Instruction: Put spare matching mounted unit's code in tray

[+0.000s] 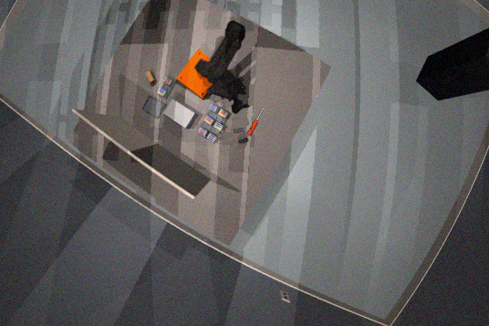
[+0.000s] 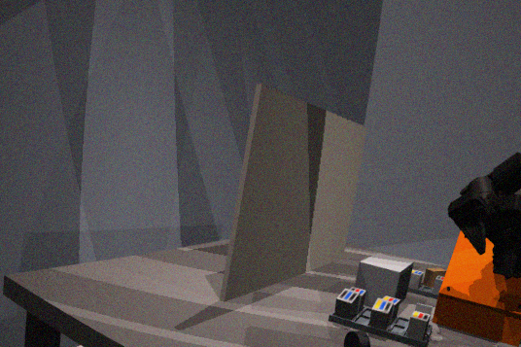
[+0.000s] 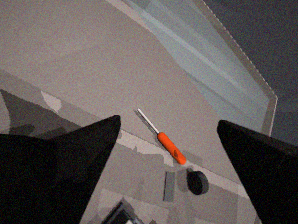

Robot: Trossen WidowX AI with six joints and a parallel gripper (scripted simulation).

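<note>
Now: gripper tip 50 cm short of the upright panel, 29 cm to the left of it and 3 cm below it. Round my gripper tip: mounted unit 28 cm to the right, 26 cm ahead, 15 cm below; small brown block 60 cm to the right, 18 cm ahead, 17 cm below; small black cylinder 19 cm ahead, 17 cm below, 9 cm to the left.
</note>
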